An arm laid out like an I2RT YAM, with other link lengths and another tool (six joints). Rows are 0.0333 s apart.
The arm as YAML. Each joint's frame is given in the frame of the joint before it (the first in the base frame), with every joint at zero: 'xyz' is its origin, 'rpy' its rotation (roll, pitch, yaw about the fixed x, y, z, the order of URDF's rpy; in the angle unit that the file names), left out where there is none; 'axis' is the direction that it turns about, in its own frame. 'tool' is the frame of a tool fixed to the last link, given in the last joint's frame.
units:
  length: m
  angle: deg
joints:
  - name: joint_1
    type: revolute
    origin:
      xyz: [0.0, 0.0, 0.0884]
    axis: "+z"
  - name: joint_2
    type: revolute
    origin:
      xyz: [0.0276, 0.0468, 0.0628]
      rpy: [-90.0, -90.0, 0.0]
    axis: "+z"
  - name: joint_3
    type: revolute
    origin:
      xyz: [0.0, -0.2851, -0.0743]
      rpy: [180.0, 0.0, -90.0]
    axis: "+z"
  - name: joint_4
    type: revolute
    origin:
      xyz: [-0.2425, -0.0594, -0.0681]
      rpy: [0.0, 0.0, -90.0]
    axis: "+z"
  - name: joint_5
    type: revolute
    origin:
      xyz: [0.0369, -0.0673, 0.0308]
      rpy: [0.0, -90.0, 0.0]
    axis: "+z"
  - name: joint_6
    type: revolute
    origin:
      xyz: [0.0, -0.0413, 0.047]
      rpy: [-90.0, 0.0, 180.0]
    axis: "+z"
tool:
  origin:
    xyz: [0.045, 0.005, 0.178]
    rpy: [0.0, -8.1, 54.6]
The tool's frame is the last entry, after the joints.
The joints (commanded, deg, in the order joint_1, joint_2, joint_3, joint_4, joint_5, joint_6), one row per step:
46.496, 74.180, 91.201, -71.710, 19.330, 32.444
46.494, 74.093, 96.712, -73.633, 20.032, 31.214
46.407, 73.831, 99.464, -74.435, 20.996, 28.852
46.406, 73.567, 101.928, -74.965, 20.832, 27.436
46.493, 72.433, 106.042, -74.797, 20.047, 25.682
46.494, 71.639, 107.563, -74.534, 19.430, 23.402
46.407, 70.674, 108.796, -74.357, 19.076, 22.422
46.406, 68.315, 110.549, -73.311, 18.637, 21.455
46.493, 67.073, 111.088, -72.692, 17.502, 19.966
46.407, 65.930, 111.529, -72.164, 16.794, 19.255
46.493, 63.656, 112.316, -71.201, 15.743, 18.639
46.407, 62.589, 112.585, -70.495, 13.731, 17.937
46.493, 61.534, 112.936, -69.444, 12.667, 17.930
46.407, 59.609, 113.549, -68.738, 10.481, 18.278
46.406, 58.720, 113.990, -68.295, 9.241, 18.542
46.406, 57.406, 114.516, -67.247, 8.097, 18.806
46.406, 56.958, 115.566, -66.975, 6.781, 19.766
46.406, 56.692, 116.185, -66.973, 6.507, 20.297
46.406, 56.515, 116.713, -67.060, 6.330, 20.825
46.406, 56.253, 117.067, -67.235, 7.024, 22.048
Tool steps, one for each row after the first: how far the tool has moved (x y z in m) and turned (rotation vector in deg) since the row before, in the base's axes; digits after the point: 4 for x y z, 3 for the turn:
0.0010, -0.0020, 0.0319, 1.498, -3.158, 0.497
0.0004, -0.0041, 0.0169, -0.487, -2.521, 0.985
-0.0021, -0.0004, 0.0156, 0.696, -1.724, 1.088
-0.0057, 0.0001, 0.0336, 3.040, -3.773, 1.793
-0.0051, -0.0006, 0.0141, 0.450, -2.152, 1.851
-0.0045, -0.0030, 0.0135, 1.129, -1.790, 0.756
-0.0098, -0.0073, 0.0278, 3.152, -3.717, 0.872
-0.0083, -0.0010, 0.0113, 0.948, -1.815, 1.776
-0.0062, -0.0029, 0.0103, 1.190, -1.509, 0.856
-0.0129, -0.0067, 0.0198, 2.722, -2.727, 1.288
-0.0097, 0.0009, 0.0093, 1.424, -1.207, 2.035
-0.0076, -0.0014, 0.0120, 2.017, -1.442, 1.093
-0.0155, -0.0047, 0.0158, 3.053, -1.598, 1.915
-0.0085, -0.0020, 0.0089, 1.696, -0.855, 1.140
-0.0105, -0.0047, 0.0139, 2.455, -1.667, 1.068
-0.0084, -0.0019, 0.0105, 2.166, -0.472, 1.146
-0.0036, -0.0026, 0.0053, 1.073, -0.248, 0.199
-0.0027, -0.0021, 0.0039, 0.865, -0.074, 0.110
0.0000, -0.0045, 0.0031, 1.199, 0.414, -0.830

